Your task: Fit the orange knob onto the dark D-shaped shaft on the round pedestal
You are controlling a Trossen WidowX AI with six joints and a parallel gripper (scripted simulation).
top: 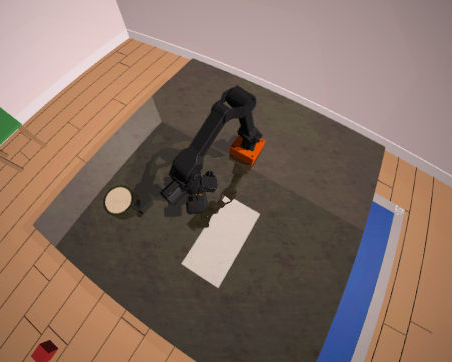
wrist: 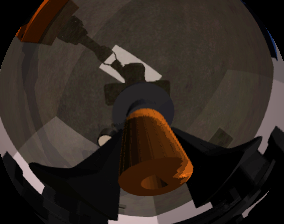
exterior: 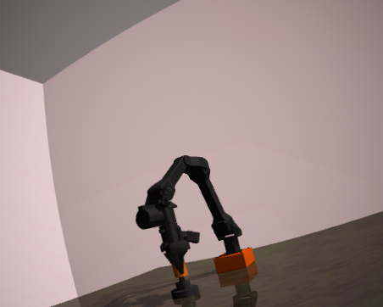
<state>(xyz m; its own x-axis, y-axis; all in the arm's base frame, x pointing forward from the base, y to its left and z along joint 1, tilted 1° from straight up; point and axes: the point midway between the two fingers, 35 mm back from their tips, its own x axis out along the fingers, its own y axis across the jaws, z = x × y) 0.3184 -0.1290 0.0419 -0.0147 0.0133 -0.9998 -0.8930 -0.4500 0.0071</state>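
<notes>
The orange knob is 2 cm above my gripper tip. The rest, counted from my gripper tip: dark round pedestal 4 cm below.
</notes>
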